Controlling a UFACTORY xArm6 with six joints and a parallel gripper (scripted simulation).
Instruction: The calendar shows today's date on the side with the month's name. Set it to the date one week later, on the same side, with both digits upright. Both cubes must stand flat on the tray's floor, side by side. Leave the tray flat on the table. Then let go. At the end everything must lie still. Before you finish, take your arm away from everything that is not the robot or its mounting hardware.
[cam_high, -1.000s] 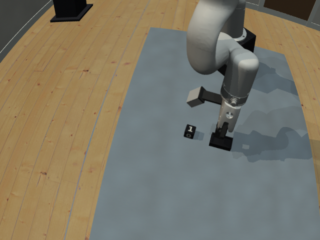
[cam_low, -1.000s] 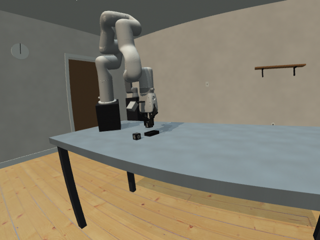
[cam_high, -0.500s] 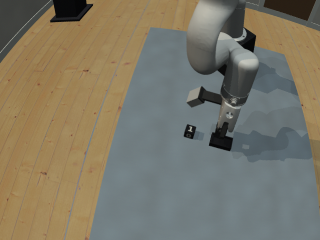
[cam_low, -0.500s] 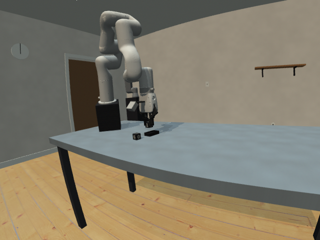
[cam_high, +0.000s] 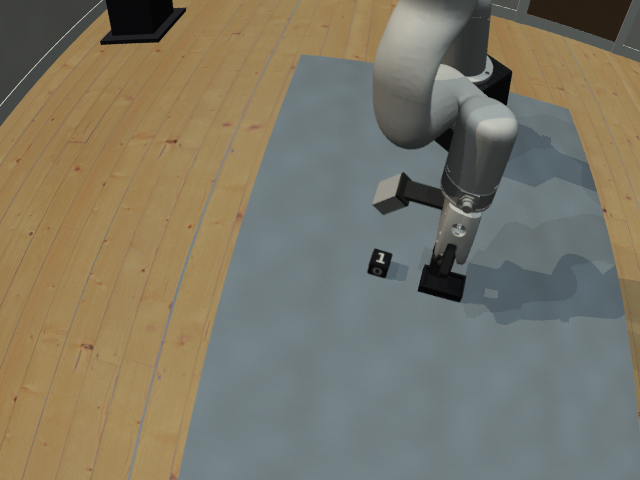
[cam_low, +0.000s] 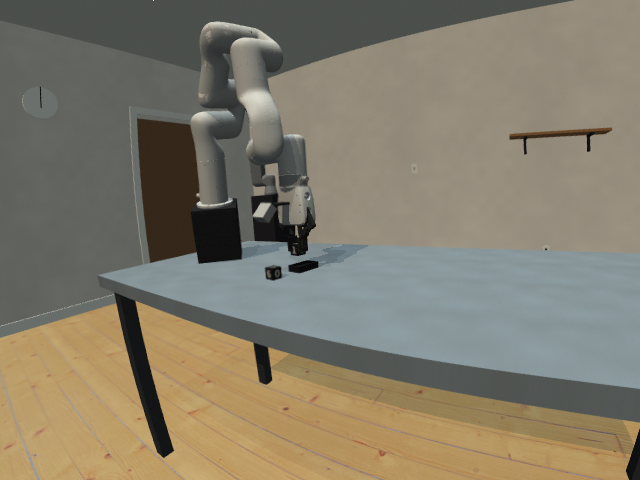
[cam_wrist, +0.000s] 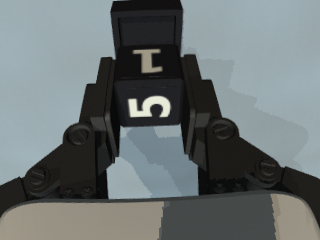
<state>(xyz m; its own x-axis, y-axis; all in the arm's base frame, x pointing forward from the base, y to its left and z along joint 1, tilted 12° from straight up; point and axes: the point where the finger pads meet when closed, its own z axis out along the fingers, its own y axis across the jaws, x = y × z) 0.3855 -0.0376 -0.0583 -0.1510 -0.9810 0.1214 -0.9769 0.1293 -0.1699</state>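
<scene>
Now: hand 6 cm above the black tray and 2 cm to the right of it.
</scene>
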